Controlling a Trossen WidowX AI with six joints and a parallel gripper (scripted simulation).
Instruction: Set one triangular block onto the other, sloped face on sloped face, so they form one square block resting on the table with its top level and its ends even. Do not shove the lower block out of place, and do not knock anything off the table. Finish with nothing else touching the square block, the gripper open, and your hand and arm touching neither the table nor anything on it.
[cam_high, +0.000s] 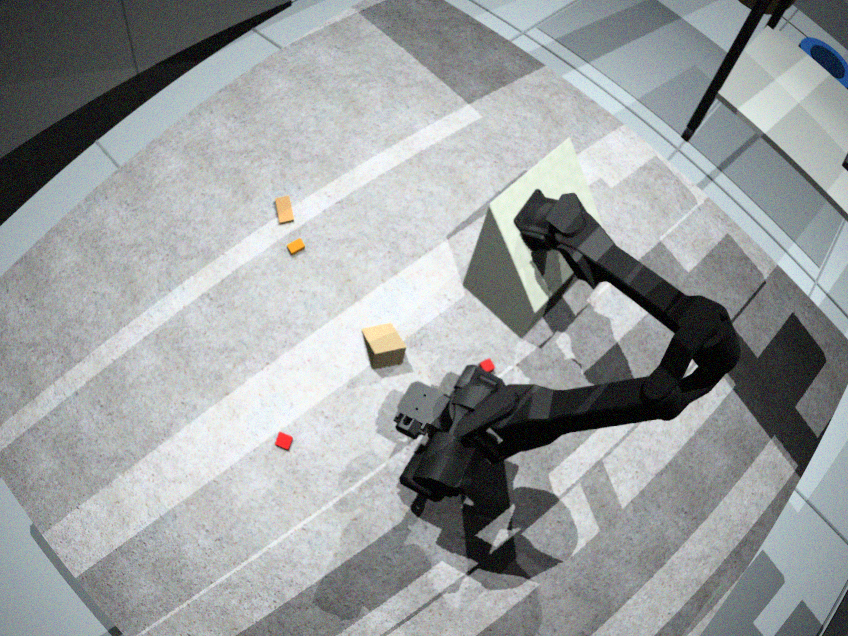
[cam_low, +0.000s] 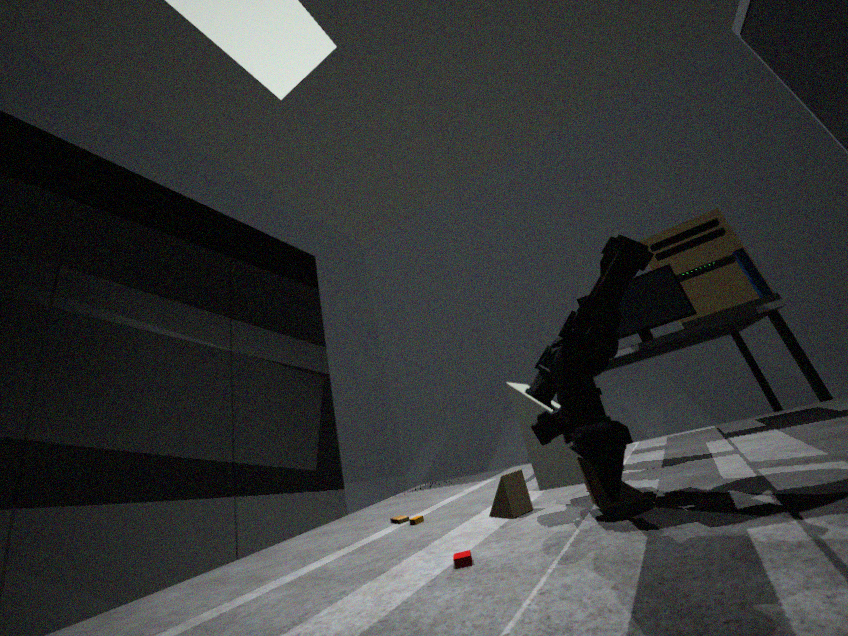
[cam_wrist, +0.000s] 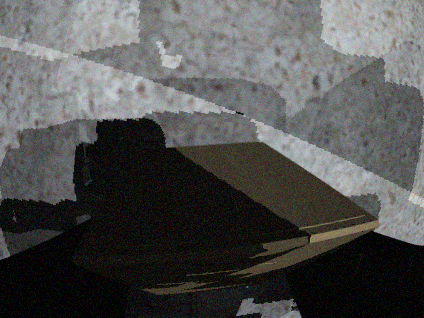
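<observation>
My gripper tip is 14 cm past the red cube, 2 cm to the left of it and 1 cm above it. Also, from my gripper tip: yellow block (12 cm behind, 36 cm to the right, 1 cm below).
</observation>
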